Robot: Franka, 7 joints.
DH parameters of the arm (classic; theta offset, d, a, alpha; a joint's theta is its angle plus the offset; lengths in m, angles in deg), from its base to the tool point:
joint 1: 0 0.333 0 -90
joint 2: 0 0 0 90
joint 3: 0 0.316 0.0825 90
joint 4: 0 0 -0.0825 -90
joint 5: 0 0.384 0 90
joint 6: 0 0 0.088 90
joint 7: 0 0.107 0 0
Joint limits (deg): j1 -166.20..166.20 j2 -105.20..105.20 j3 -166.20..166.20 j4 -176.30..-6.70 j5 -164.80..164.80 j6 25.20..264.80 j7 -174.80..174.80
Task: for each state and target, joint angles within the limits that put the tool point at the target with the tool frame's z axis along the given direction. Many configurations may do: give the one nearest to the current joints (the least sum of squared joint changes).
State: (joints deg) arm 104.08 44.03 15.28 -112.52 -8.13 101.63 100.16
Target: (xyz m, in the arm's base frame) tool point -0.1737 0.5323 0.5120 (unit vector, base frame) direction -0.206 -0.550 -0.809
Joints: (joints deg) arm 92.85 11.13 11.88 -89.43 18.81 70.98 100.16
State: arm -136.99 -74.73 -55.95 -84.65 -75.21 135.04 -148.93
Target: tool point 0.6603 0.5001 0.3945 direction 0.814 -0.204 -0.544
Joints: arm -165.63 -71.36 -109.23 -47.14 -119.37 105.20 -148.93
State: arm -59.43 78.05 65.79 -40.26 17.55 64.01 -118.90
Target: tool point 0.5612 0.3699 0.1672 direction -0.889 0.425 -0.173
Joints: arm -10.54 83.29 63.85 -66.99 3.36 81.84 -118.90
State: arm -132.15 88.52 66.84 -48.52 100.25 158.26 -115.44
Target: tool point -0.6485 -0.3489 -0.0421 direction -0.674 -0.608 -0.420
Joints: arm -166.13 101.56 55.52 -30.25 104.40 177.89 -115.44
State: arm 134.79 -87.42 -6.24 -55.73 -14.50 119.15 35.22
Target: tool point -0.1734 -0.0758 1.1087 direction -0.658 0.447 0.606
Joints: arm 130.34 -35.86 17.86 -72.60 -20.77 164.03 35.22
